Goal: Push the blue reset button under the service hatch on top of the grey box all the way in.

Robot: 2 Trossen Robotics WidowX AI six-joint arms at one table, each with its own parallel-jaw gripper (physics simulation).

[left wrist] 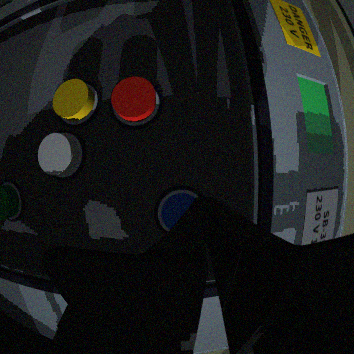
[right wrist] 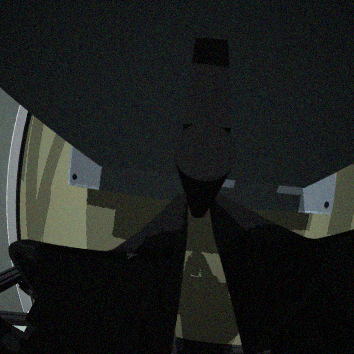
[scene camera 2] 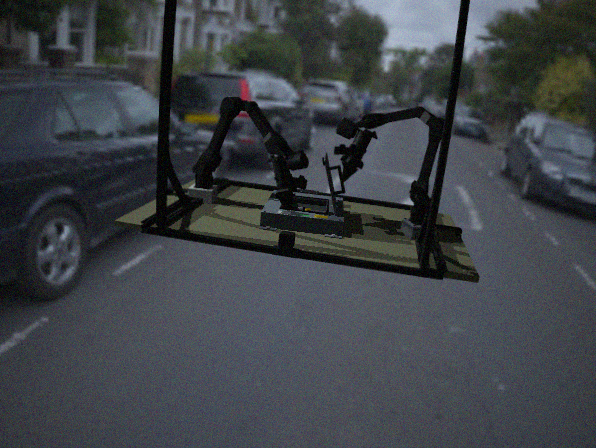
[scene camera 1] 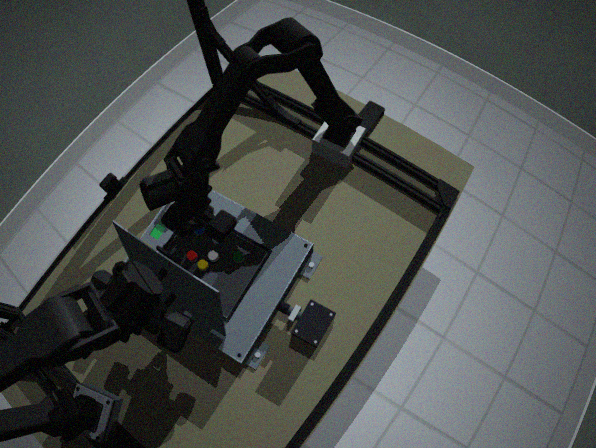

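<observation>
The grey box [scene camera 1: 270,295] [scene camera 2: 300,222] has its hatch [scene camera 1: 192,292] [scene camera 2: 328,172] [right wrist: 125,90] standing raised. Under it, the blue button [scene camera 1: 200,231] [left wrist: 178,209] looks about level with its ring in the left wrist view; its lower right part is hidden by the fingers. My left gripper [scene camera 2: 286,201] [left wrist: 203,204] is shut and empty, pointing down, its tips over the blue button; contact is hidden. My right gripper [scene camera 2: 344,176] [right wrist: 197,200] is shut on the dark hatch handle [right wrist: 204,150], on the outer side of the hatch.
Red [scene camera 1: 192,255] [left wrist: 134,99], yellow [scene camera 1: 202,265] [left wrist: 75,99], white [scene camera 1: 213,256] [left wrist: 56,153] and green [scene camera 1: 238,256] [left wrist: 7,201] buttons share the recess. A green indicator [scene camera 1: 157,231] [left wrist: 314,97] shows on the box's top. A small dark block [scene camera 1: 313,322] stands beside the box.
</observation>
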